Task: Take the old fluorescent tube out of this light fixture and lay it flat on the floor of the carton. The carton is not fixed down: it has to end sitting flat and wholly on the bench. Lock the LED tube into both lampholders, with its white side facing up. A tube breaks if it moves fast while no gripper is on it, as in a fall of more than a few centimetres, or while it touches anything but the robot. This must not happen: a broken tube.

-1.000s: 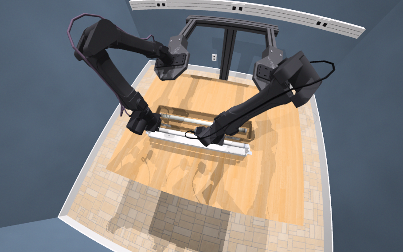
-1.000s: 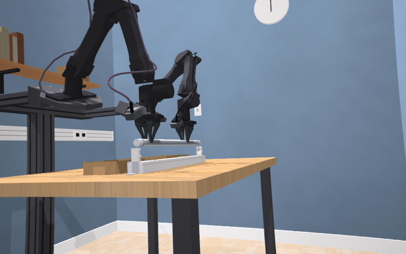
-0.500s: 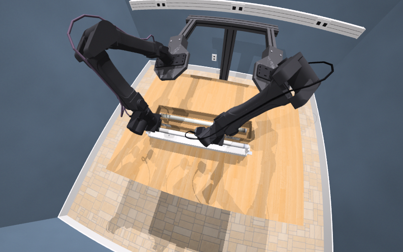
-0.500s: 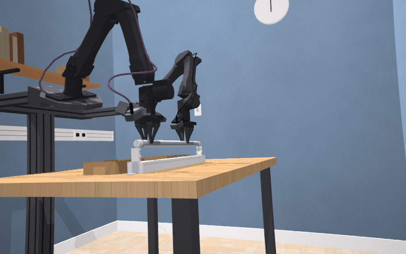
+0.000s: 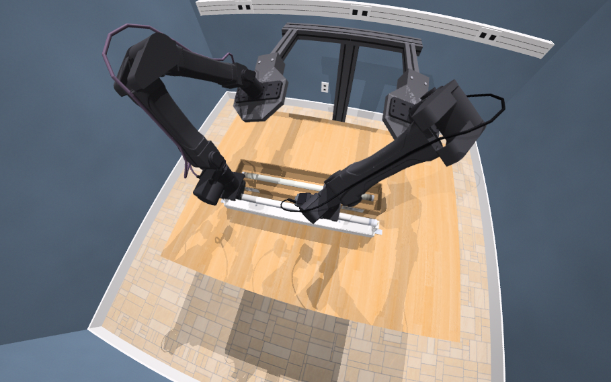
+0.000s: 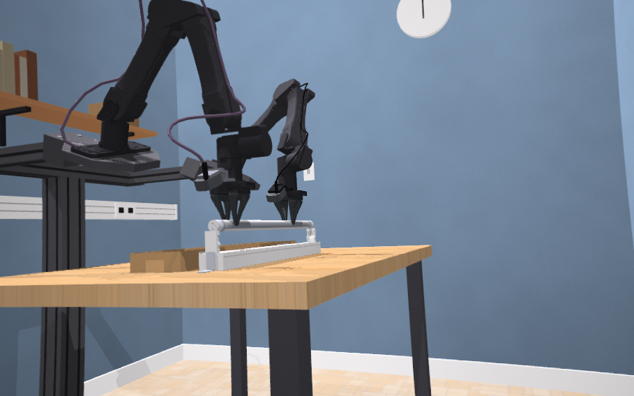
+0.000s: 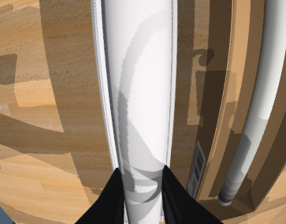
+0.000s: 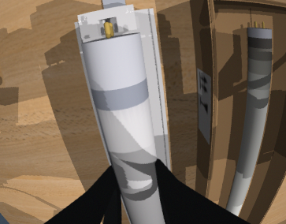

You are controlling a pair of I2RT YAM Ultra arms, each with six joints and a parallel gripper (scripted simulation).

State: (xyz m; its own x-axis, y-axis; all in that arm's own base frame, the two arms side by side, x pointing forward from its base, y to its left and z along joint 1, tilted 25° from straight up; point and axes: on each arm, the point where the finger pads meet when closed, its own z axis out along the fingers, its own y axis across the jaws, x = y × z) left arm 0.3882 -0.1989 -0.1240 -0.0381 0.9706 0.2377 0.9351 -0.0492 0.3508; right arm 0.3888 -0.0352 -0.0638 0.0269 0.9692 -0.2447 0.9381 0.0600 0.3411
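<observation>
Right now the LED tube is 120 mm to the right of my left hand and 10 mm below it. Also, from my left hand: light fixture 120 mm to the right, 50 mm below; then brown carton 130 mm behind, 120 mm to the right, 80 mm below; then old fluorescent tube 130 mm behind, 120 mm to the right, 90 mm below.
The LED tube is 220 mm to the left of my right hand and 10 mm below it. Also, from my right hand: light fixture (220 mm to the left, 50 mm below); brown carton (220 mm to the left, 140 mm behind, 80 mm below); old fluorescent tube (220 mm to the left, 140 mm behind, 90 mm below).
</observation>
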